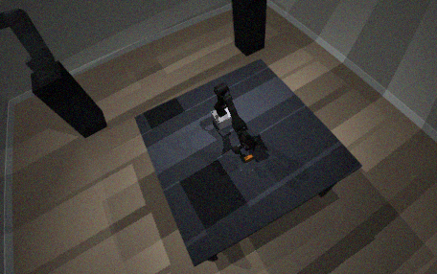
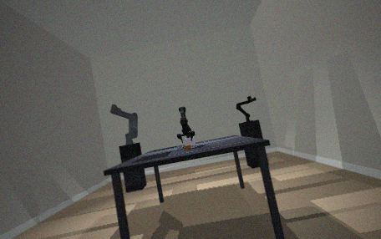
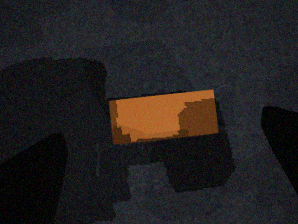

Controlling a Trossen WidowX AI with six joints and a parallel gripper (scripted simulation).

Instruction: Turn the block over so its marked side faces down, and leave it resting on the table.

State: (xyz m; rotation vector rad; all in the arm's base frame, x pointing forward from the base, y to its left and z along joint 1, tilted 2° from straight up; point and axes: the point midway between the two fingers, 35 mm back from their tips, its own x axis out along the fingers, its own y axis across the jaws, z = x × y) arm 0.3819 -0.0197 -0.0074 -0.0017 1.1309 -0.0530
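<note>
The orange block is 5 cm below my gripper tip.
</note>
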